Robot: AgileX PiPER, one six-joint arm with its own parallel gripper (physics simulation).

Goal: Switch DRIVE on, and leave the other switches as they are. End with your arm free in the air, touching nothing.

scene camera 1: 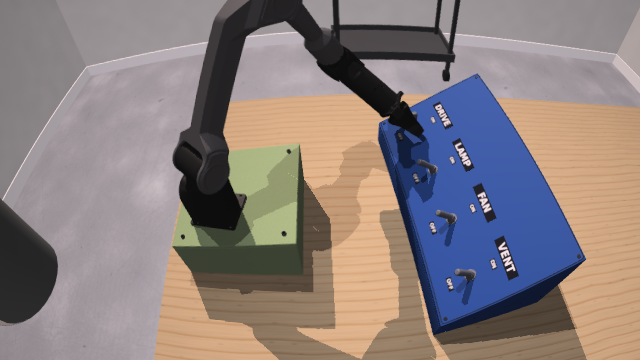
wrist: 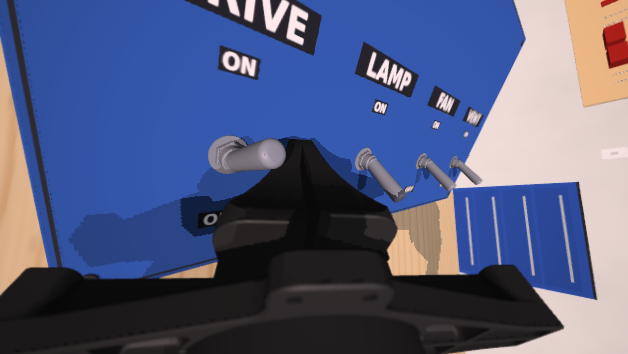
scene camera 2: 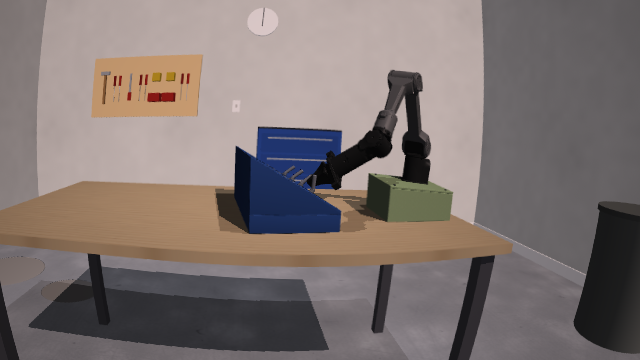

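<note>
The blue switch panel (scene camera 1: pixel 510 150) (scene camera 2: pixel 280 200) (wrist: pixel 150 100) has four grey levers. The DRIVE lever (scene camera 2: pixel 314 183) (wrist: pixel 250 155) stands steeper than the others and leans toward ON; in scene camera 1 the gripper mostly hides it. The LAMP lever (scene camera 1: pixel 427 166) (wrist: pixel 384 177), FAN lever (scene camera 1: pixel 446 216) (wrist: pixel 438 173) and VENT lever (scene camera 1: pixel 465 274) (wrist: pixel 467 171) lean toward OFF. My gripper (scene camera 1: pixel 421 135) (wrist: pixel 299 154) is shut, with its tips low over the panel, between the DRIVE and LAMP levers and close beside the DRIVE lever. I cannot tell whether it touches the lever or the panel.
The arm's green base block (scene camera 1: pixel 267 200) (scene camera 2: pixel 420 202) stands on the wooden table (scene camera 1: pixel 350 300) (scene camera 2: pixel 165 215), on the panel's OFF side. A black cart (scene camera 1: pixel 400 56) and a dark bin (scene camera 1: pixel 22 270) (scene camera 2: pixel 612 280) stand on the floor beyond the table.
</note>
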